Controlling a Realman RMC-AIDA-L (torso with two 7-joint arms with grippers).
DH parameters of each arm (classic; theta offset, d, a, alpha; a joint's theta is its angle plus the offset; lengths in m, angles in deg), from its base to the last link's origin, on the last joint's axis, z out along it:
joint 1: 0 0.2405 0 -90
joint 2: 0 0 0 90
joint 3: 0 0.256 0 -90
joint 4: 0 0 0 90
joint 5: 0 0.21 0 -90
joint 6: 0 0 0 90
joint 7: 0 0.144 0 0
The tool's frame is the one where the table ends.
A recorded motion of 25 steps. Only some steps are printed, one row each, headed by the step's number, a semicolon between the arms.
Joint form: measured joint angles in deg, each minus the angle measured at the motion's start. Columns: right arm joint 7, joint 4, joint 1, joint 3, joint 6, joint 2, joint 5; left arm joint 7, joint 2, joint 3, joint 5, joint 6, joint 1, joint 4.
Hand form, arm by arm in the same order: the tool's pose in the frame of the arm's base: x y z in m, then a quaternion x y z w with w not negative. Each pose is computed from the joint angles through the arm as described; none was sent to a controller.
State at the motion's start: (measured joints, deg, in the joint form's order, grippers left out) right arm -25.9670 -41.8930 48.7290 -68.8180 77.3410 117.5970 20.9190; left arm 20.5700 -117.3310 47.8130 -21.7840 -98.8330 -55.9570 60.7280
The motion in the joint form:
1: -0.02 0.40 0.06 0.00 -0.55 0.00 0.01; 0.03 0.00 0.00 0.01 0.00 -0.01 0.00
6: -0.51 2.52 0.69 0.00 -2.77 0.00 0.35; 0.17 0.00 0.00 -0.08 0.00 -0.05 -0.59
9: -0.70 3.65 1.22 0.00 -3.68 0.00 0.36; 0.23 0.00 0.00 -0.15 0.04 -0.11 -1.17
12: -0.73 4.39 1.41 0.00 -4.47 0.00 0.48; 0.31 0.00 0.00 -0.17 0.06 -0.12 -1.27
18: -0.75 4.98 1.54 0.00 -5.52 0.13 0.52; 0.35 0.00 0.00 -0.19 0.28 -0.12 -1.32
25: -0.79 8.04 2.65 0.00 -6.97 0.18 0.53; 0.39 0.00 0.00 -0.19 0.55 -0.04 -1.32
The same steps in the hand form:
1: 0.2413 0.3920 -0.0238 -0.82522 0.47613 -0.23522 0.19232; -0.1470 0.4125 0.0523 -0.82293 -0.53268 0.09801 0.17157
6: 0.2431 0.3943 -0.0282 -0.82705 0.47356 -0.23150 0.19530; -0.1480 0.4119 0.0505 -0.82287 -0.53380 0.09979 0.16727
9: 0.2431 0.3956 -0.0303 -0.82798 0.47147 -0.23161 0.19627; -0.1488 0.4114 0.0488 -0.82250 -0.53526 0.10131 0.16349
12: 0.2440 0.3962 -0.0318 -0.82788 0.47178 -0.23011 0.19771; -0.1489 0.4114 0.0485 -0.82278 -0.53498 0.10155 0.16282
18: 0.2444 0.3972 -0.0339 -0.82838 0.47096 -0.22723 0.20089; -0.1489 0.4119 0.0484 -0.82299 -0.53453 0.10056 0.16389
25: 0.2469 0.3961 -0.0400 -0.82659 0.47337 -0.23233 0.19669; -0.1495 0.4123 0.0485 -0.82288 -0.53437 0.09937 0.16565

